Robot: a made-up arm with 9 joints. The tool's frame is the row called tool. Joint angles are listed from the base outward.
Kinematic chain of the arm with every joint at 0, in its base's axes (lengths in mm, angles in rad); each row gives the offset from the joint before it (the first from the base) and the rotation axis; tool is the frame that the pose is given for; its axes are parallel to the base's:
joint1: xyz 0 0 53 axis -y
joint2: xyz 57 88 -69 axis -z
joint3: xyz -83 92 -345 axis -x
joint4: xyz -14 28 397 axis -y
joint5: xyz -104 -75 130 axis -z
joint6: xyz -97 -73 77 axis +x
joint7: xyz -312 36 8 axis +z
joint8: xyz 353 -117 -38 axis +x
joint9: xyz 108 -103 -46 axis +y
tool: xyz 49 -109 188
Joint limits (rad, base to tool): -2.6..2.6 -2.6..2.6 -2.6..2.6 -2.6..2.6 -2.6..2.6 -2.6..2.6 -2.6..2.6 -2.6..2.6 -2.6..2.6
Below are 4 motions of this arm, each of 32 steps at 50 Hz.
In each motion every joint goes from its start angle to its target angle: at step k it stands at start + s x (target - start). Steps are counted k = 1, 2, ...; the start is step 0. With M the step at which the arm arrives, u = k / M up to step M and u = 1 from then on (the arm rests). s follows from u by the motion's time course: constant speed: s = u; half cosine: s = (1 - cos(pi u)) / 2; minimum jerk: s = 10 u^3 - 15 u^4 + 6 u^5.
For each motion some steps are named. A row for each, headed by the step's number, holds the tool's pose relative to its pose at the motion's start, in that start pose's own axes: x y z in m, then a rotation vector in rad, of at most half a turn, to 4 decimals.
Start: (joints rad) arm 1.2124 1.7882 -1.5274 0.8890 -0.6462 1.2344 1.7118 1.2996 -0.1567
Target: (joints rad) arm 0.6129 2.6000 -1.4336 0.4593 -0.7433 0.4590 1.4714 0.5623 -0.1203
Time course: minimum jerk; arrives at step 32
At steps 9, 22, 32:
9: -0.0142 -0.0704 -0.0166 -0.0215 0.0729 -0.1522
22: -0.2219 -0.2343 -0.1594 -0.2148 0.7777 -0.6623
32: -0.2959 -0.2267 -0.1919 -0.2809 1.0385 -0.6971

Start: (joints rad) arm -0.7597 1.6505 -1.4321 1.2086 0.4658 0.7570 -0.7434 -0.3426 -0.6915
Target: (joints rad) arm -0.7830 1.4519 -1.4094 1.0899 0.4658 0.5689 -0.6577 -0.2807 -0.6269
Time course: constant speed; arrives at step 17
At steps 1, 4, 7, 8, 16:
1: 0.0081 0.0067 0.0097 -0.0184 0.0033 0.0092
4: 0.0329 0.0289 0.0378 -0.0732 0.0137 0.0376
7: 0.0580 0.0541 0.0640 -0.1278 0.0250 0.0674
8: 0.0664 0.0632 0.0723 -0.1459 0.0290 0.0776
16: 0.1342 0.1465 0.1290 -0.2894 0.0651 0.1643

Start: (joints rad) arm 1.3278 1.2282 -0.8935 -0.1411 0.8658 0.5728 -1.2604 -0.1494 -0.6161
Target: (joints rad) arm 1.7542 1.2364 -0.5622 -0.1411 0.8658 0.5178 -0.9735 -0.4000 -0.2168
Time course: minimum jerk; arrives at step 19
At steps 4, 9, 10, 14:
4: 0.0106 0.0101 -0.0109 0.0000 0.0267 0.0322
9: 0.0589 0.0758 -0.0708 -0.0124 0.1739 0.2142
10: 0.0675 0.0941 -0.0849 -0.0188 0.2093 0.2594
14: 0.0853 0.1583 -0.1279 -0.0500 0.3213 0.4069

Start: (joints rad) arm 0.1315 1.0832 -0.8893 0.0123 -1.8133 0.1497 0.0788 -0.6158 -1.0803
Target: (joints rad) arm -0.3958 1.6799 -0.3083 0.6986 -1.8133 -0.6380 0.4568 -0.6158 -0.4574
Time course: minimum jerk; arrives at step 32
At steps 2, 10, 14, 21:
2: 0.0024 0.0006 -0.0009 -0.0006 0.0042 0.0032
10: 0.1732 0.0652 -0.1117 -0.0240 0.3422 0.2637
14: 0.2856 0.1673 -0.3044 0.0067 0.7299 0.5733
21: 0.1856 0.4034 -0.6631 0.2413 1.3894 1.2229

